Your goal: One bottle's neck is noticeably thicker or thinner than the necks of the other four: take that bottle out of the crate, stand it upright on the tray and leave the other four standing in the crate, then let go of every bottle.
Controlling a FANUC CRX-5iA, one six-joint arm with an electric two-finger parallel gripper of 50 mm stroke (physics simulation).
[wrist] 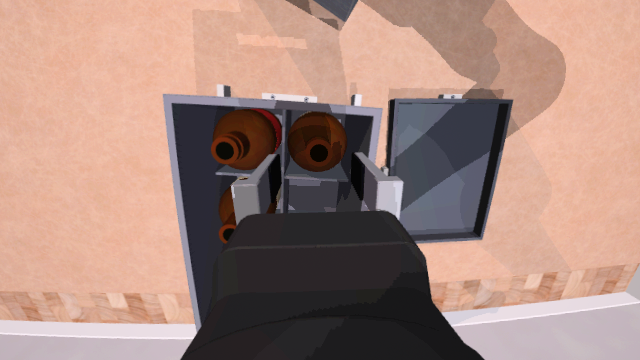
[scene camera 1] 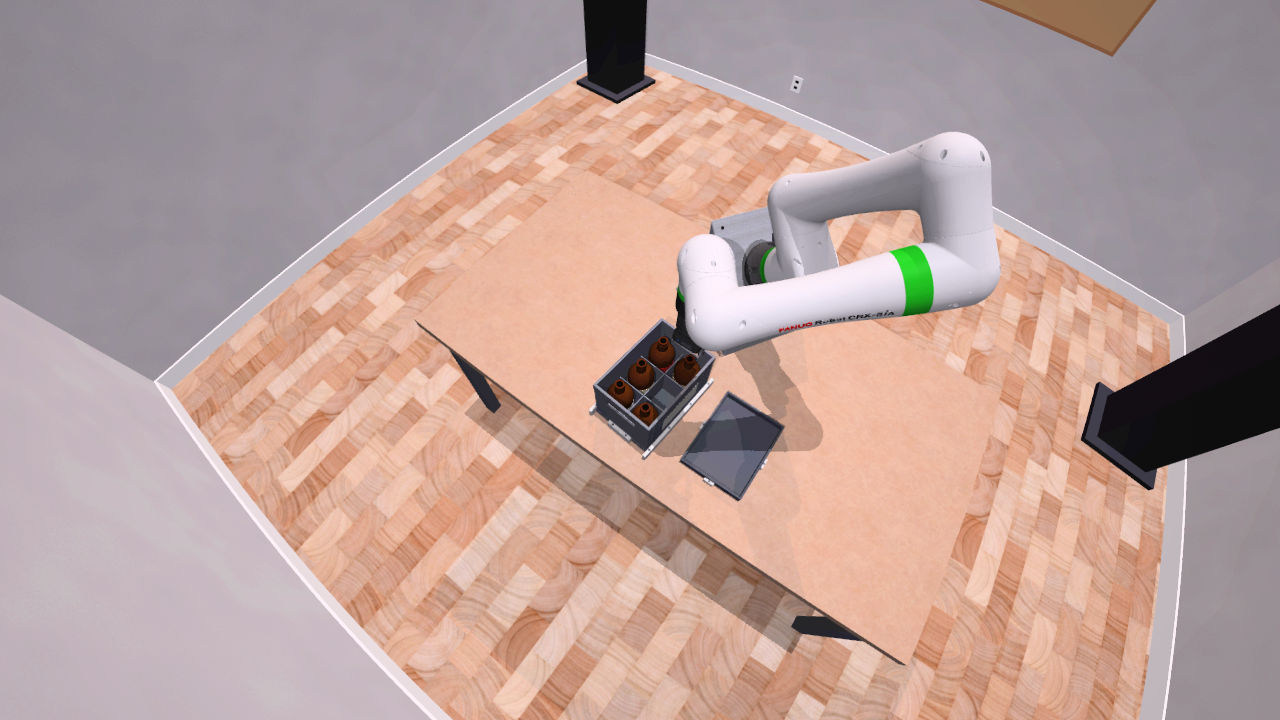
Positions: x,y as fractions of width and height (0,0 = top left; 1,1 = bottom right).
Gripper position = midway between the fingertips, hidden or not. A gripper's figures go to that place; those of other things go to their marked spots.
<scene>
The gripper (wrist: 0.49,0.47): 0.16 m from the lens. A brown bottle (wrist: 0.38,0.39): 0.24 m from the lens.
</scene>
